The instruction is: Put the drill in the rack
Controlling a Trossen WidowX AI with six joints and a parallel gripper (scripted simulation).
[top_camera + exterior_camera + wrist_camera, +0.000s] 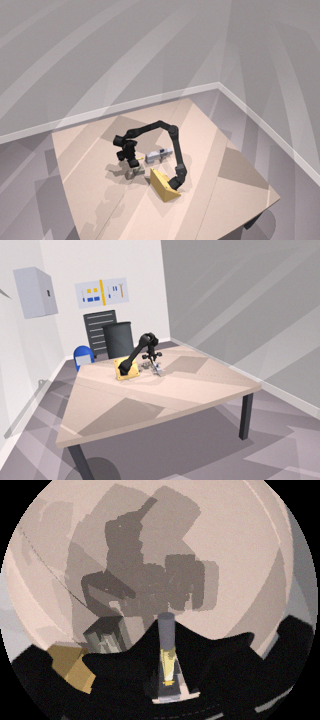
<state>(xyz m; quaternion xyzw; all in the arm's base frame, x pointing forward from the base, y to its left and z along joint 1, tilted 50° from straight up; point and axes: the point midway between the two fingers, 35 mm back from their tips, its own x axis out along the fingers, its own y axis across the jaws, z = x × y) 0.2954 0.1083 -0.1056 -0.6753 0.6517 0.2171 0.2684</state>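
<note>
Right now my gripper tip is 40 mm to the left of the drill and 30 mm below it. Round my gripper tip: light grey fixture block (200 mm to the right, 20 mm above, 10 mm behind); rack (80 mm behind, 30 mm to the right); blue key (220 mm to the right, 40 mm above, 10 mm behind).
</note>
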